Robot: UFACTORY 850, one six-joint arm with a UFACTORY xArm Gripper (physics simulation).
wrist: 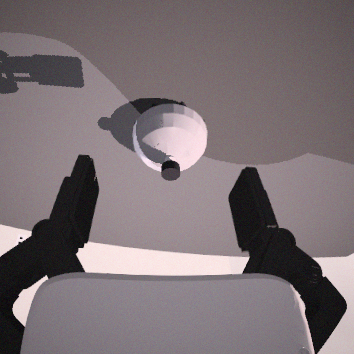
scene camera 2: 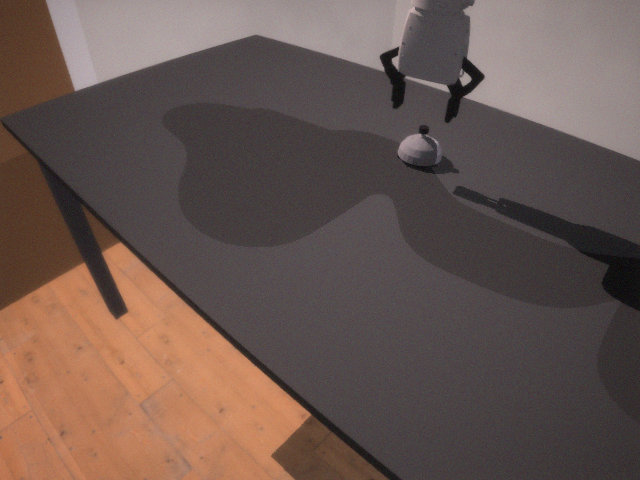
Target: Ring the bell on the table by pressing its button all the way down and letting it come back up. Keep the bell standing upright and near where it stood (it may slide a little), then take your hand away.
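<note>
The bell (scene camera 2: 417,150) (wrist: 176,137) is a pale dome standing upright on the dark table. Its black button (scene camera 2: 423,129) (wrist: 170,170) stands up at the top of the dome, raised. My gripper (scene camera 2: 422,113) (wrist: 167,176) is wide open and empty, pointing down. In the scene view its fingertips are above the bell, apart from it. In the wrist view the button shows between the two fingers, a little nearer the left one in the picture, and the dome lies further up in the picture.
The dark table (scene camera 2: 320,289) (wrist: 150,215) carries large shadows of the arm, and the gripper's shadow falls to the right of the bell in the scene view. A pale wall stands behind the table's far edge. A wooden floor (scene camera 2: 170,392) shows below the near edge.
</note>
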